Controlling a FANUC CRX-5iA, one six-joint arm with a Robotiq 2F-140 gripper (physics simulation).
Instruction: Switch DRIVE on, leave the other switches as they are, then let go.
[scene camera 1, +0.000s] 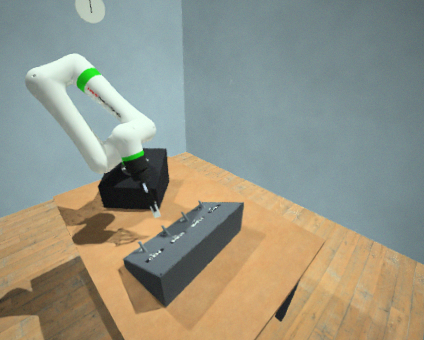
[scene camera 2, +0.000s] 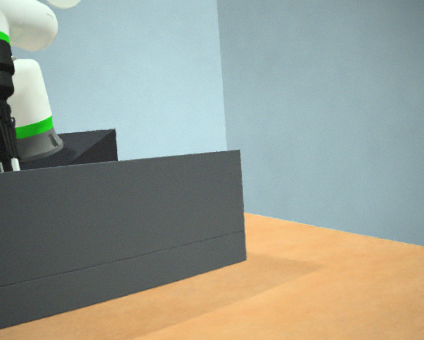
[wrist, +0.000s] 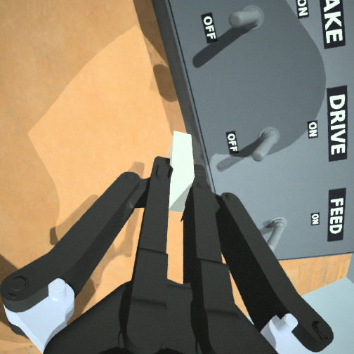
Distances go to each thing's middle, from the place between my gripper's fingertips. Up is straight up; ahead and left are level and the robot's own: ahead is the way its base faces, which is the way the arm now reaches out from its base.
The grey switch panel (scene camera 2: 84, 234) lies 160 mm ahead of my hand, 60 mm to the left of it and 40 mm below it.
